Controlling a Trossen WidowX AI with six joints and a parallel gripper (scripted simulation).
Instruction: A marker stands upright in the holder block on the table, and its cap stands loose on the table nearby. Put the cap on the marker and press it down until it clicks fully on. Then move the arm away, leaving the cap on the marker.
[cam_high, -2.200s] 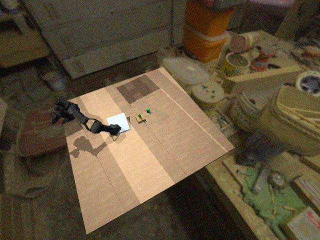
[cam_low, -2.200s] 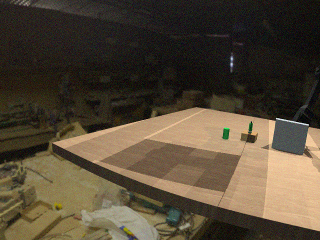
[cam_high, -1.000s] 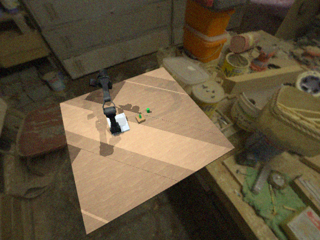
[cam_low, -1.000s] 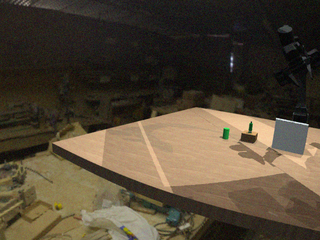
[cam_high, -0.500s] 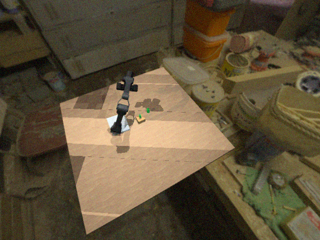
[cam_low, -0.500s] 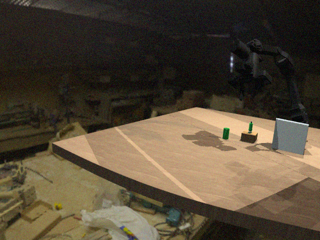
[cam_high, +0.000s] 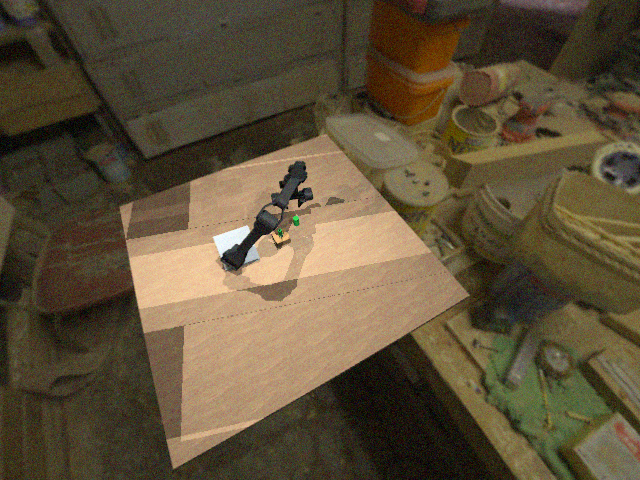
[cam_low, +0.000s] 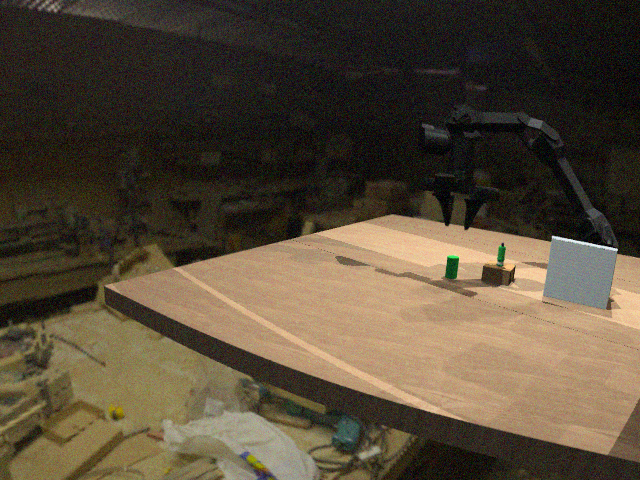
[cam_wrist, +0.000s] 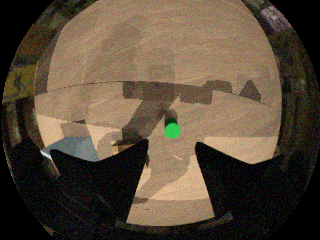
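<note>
Now: the green cap 9 cm below my gripper tip and 1 cm to the right of it. From my gripper tip the other things lie so: wooden holder block 11 cm behind, 10 cm below, 5 cm to the right.
</note>
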